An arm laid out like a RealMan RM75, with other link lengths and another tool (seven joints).
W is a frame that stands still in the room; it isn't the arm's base.
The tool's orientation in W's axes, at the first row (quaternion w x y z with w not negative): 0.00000, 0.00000, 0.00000, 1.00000
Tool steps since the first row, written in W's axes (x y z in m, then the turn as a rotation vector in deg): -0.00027, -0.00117, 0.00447, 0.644, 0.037, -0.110; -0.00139, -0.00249, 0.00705, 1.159, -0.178, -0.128; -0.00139, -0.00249, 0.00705, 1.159, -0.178, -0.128; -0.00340, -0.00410, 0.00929, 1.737, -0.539, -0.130; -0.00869, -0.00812, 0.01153, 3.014, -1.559, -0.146; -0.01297, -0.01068, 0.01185, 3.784, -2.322, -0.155
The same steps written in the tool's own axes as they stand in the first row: 0.00027, 0.00117, 0.00447, -0.644, -0.037, -0.110; 0.00139, 0.00249, 0.00705, -1.159, 0.178, -0.128; 0.00139, 0.00249, 0.00705, -1.159, 0.178, -0.128; 0.00340, 0.00410, 0.00929, -1.737, 0.539, -0.130; 0.00869, 0.00812, 0.01153, -3.014, 1.559, -0.146; 0.01297, 0.01068, 0.01185, -3.784, 2.322, -0.155
